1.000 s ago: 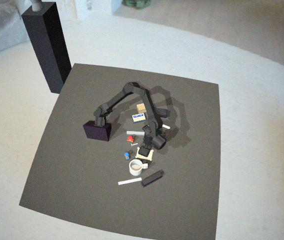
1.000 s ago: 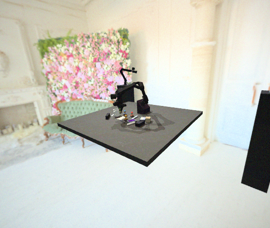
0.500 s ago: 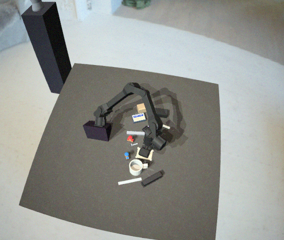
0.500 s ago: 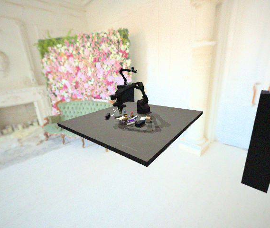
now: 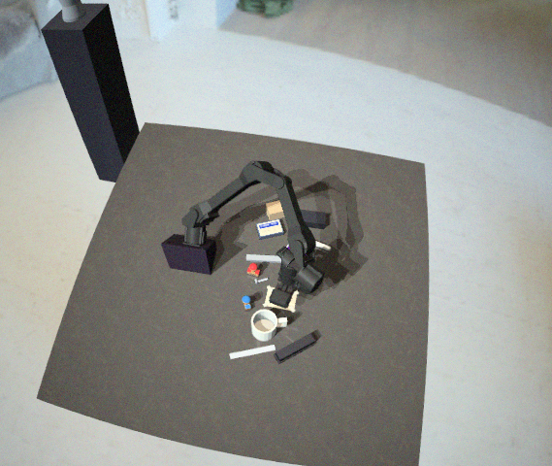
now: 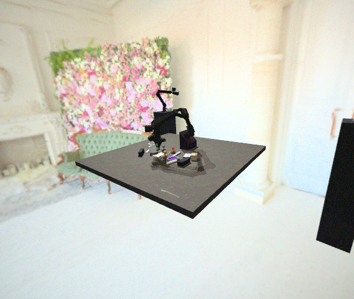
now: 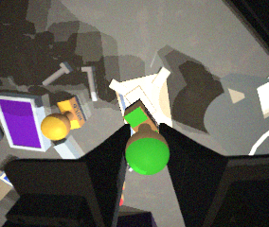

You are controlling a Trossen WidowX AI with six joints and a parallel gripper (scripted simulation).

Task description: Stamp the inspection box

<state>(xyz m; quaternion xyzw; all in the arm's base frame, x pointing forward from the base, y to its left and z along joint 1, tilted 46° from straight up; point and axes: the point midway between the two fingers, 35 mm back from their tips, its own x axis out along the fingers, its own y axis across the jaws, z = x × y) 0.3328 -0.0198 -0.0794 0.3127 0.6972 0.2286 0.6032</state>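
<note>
Right now the cream card is 20 mm behind my gripper tip and 80 mm below it. The rest, counted from my gripper tip: mug 30 mm behind, 120 mm to the right, 40 mm below; orange-knobbed stamp 10 mm ahead, 100 mm to the left, 60 mm below; green-knobbed stamp right at my gripper tip.
</note>
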